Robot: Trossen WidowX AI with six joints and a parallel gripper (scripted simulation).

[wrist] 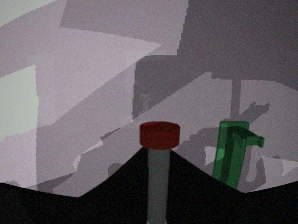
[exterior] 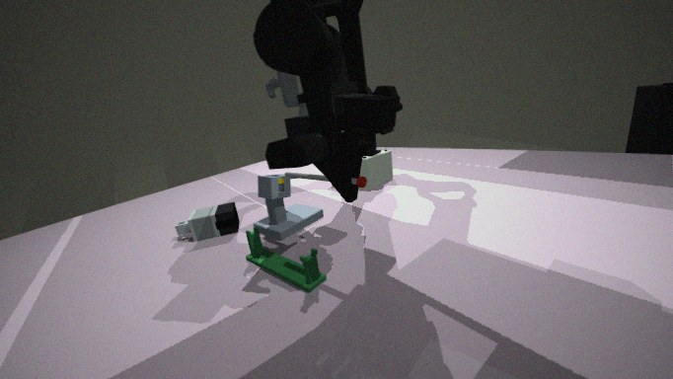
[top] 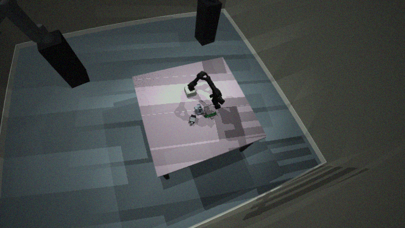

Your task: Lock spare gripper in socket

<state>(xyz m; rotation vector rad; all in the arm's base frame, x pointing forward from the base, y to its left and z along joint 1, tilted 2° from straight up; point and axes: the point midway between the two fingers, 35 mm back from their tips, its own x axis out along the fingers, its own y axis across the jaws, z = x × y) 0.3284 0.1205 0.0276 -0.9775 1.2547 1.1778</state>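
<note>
Now: the green cradle 80 mm to the right of my gripper tip, 70 mm ahead of it and 60 mm below it. Also, from my gripper tip: spare gripper 310 mm to the right, 60 mm below, 30 mm ahead; grey mount 170 mm to the right, 50 mm behind, 30 mm below.
</note>
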